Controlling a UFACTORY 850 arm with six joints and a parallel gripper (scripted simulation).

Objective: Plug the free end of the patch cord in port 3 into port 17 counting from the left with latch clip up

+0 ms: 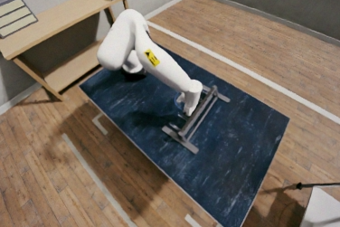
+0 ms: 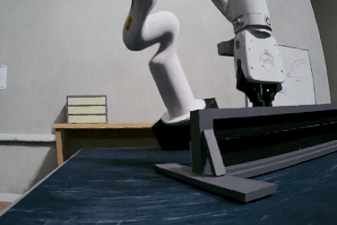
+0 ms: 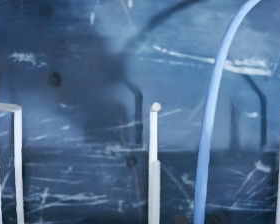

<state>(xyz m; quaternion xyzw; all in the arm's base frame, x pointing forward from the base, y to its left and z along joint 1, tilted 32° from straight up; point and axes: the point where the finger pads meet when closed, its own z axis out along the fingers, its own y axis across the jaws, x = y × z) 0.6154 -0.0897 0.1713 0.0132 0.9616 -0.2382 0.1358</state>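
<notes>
The white plug lies 2 cm ahead of my hand and 1 cm below it.
</notes>
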